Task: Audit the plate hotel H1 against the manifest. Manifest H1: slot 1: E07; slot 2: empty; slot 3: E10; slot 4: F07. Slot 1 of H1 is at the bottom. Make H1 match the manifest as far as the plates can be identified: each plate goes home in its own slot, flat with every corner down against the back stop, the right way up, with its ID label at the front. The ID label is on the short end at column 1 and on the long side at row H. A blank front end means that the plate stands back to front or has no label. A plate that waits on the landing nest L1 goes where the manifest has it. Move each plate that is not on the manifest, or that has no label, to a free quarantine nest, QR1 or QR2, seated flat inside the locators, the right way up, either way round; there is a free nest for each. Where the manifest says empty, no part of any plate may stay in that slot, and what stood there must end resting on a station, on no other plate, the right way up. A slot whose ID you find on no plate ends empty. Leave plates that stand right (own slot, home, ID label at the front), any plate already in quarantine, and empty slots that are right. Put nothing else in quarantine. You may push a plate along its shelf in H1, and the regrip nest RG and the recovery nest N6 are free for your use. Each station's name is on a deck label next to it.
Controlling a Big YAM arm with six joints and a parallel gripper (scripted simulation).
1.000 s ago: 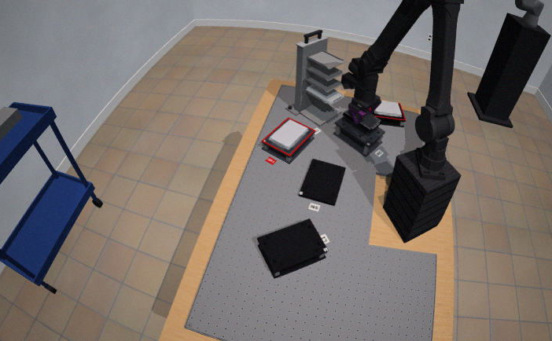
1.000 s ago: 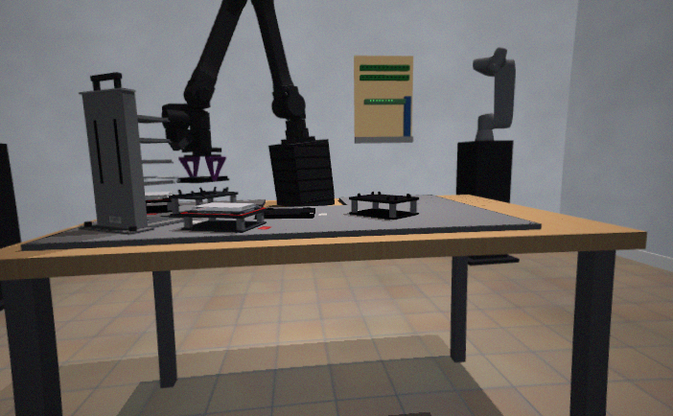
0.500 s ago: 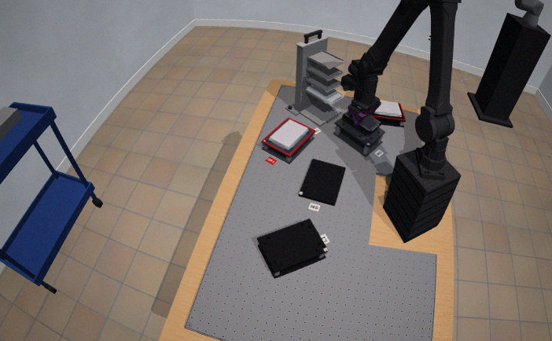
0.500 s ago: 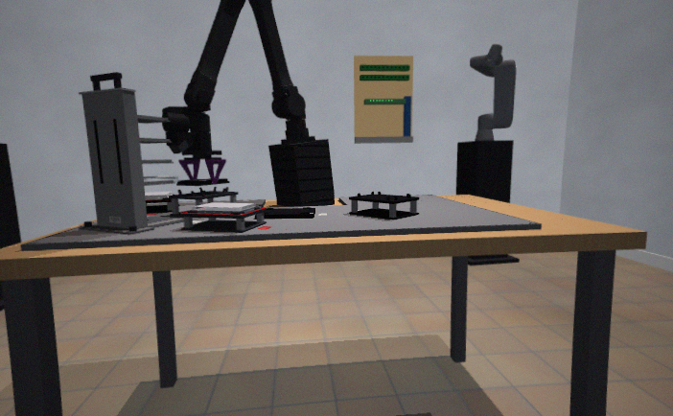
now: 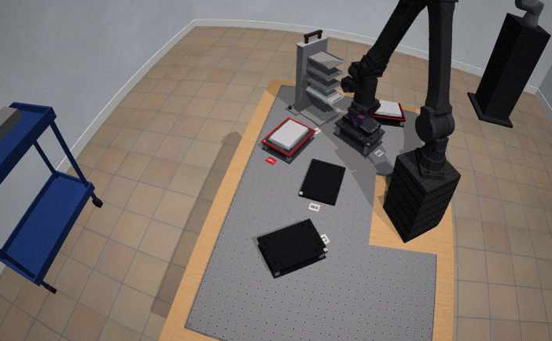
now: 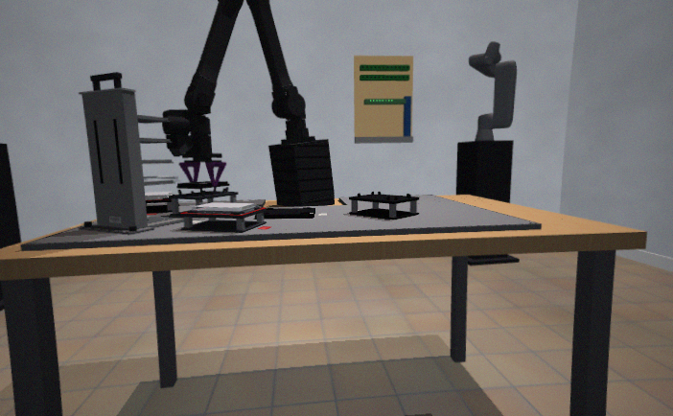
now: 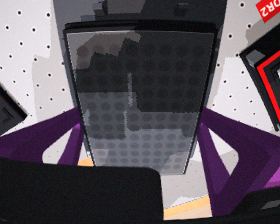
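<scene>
Right now my hand is 4 cm above the regrip nest. Also, from my hand: RG label (9 cm below, 8 cm behind, 6 cm to the left); then QR2 label (16 cm to the right, 9 cm below, 2 cm behind); then dark plate (right at my hand).
</scene>
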